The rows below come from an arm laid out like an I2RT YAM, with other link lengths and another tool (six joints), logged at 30 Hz.
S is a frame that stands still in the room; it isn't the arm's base.
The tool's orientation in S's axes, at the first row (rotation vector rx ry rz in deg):
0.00, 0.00, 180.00
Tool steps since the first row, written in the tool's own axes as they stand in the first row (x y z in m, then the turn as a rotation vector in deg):
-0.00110, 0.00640, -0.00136, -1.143, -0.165, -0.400
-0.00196, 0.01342, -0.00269, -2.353, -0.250, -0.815
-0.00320, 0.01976, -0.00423, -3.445, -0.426, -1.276
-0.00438, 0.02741, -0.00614, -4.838, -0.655, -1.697
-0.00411, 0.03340, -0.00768, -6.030, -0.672, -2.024
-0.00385, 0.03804, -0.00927, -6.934, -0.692, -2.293
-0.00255, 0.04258, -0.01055, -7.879, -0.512, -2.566
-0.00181, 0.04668, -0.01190, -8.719, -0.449, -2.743
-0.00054, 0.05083, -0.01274, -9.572, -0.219, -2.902
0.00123, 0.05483, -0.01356, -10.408, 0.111, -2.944
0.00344, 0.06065, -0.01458, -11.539, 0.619, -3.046
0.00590, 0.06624, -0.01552, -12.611, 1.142, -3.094
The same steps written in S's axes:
0.00110, -0.00640, -0.00136, 1.143, 0.165, -0.400
0.00196, -0.01342, -0.00269, 2.353, 0.250, -0.815
0.00320, -0.01976, -0.00423, 3.445, 0.426, -1.276
0.00438, -0.02741, -0.00614, 4.838, 0.655, -1.697
0.00411, -0.03340, -0.00768, 6.030, 0.672, -2.024
0.00385, -0.03804, -0.00927, 6.934, 0.692, -2.293
0.00255, -0.04258, -0.01055, 7.879, 0.512, -2.566
0.00181, -0.04668, -0.01190, 8.719, 0.449, -2.743
0.00054, -0.05083, -0.01274, 9.572, 0.219, -2.902
-0.00123, -0.05483, -0.01356, 10.408, -0.111, -2.944
-0.00344, -0.06065, -0.01458, 11.539, -0.619, -3.046
-0.00590, -0.06624, -0.01552, 12.611, -1.142, -3.094

